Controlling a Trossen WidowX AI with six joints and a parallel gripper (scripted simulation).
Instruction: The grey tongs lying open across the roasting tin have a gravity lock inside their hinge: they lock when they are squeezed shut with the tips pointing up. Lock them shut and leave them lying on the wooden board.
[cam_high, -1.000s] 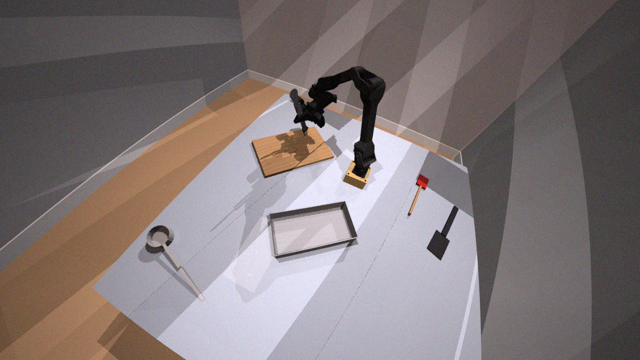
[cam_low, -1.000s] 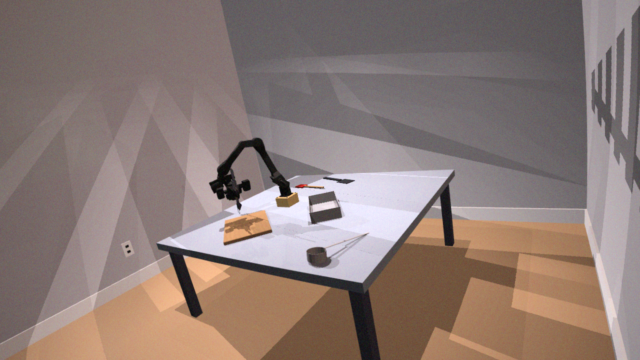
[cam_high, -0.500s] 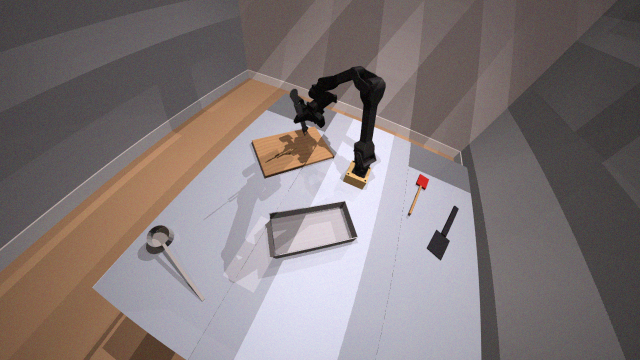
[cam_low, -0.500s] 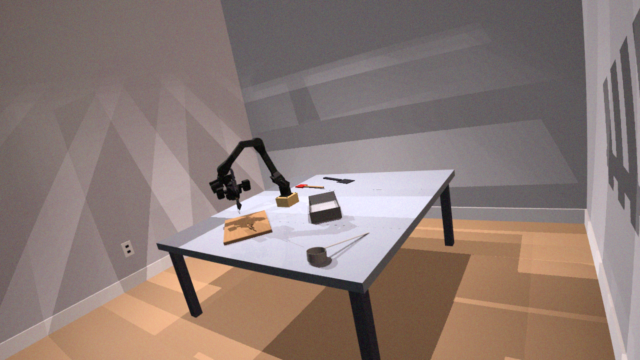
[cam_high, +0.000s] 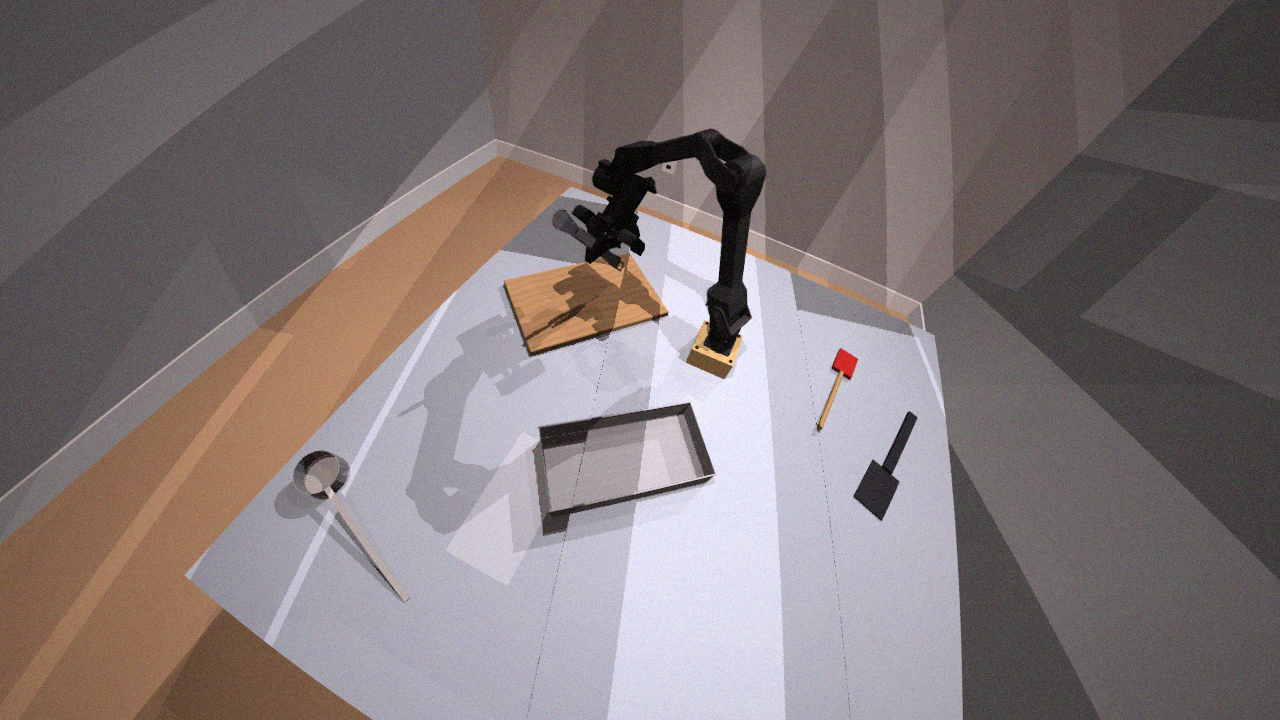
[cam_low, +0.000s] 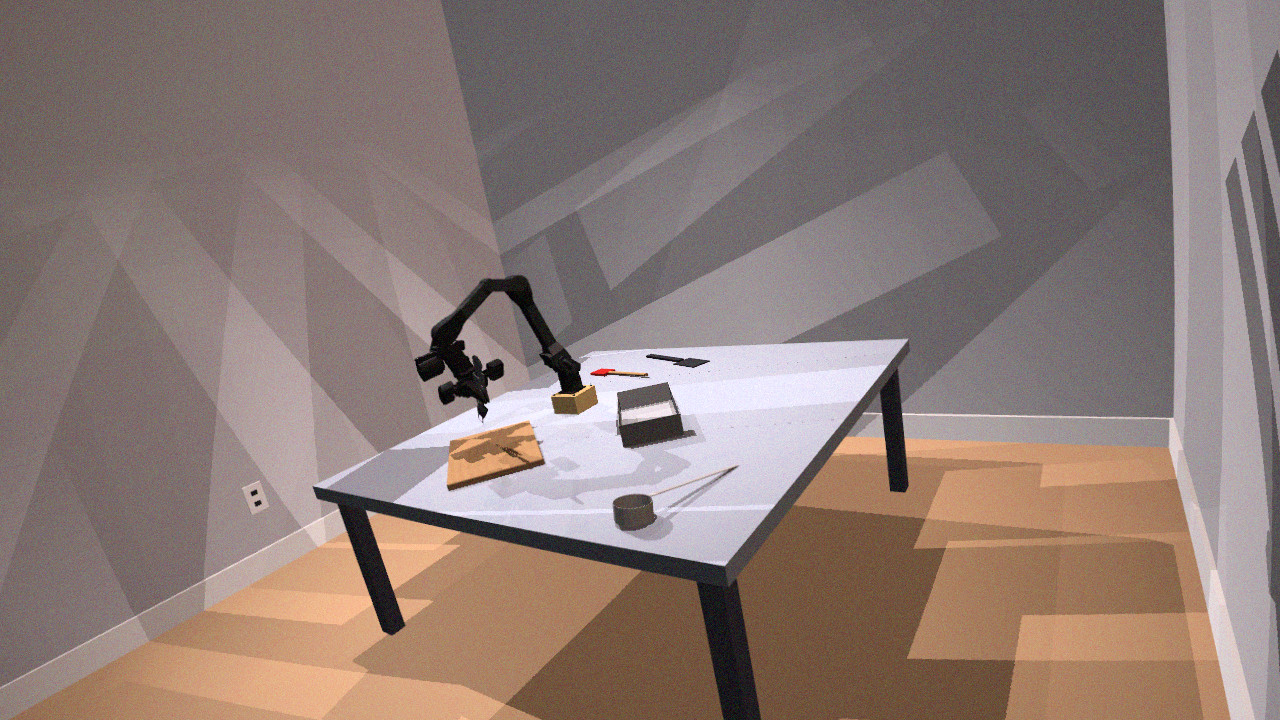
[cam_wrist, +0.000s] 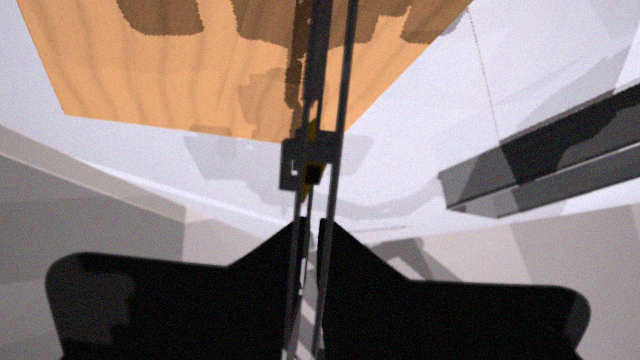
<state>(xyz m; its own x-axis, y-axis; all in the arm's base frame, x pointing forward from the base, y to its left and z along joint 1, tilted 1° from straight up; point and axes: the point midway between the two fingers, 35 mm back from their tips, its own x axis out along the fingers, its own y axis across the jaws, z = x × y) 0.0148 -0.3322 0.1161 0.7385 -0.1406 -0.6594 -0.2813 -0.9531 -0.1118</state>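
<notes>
My gripper tip is now 50 mm past the yellow piece and 10 mm to the right of it. Also, from my gripper tip: wooden board 20 mm behind, 10 mm to the right, 140 mm below; then black spatula 10 mm ahead, 820 mm to the left, 140 mm below; then roasting tin 300 mm ahead, 280 mm to the left, 120 mm below.
</notes>
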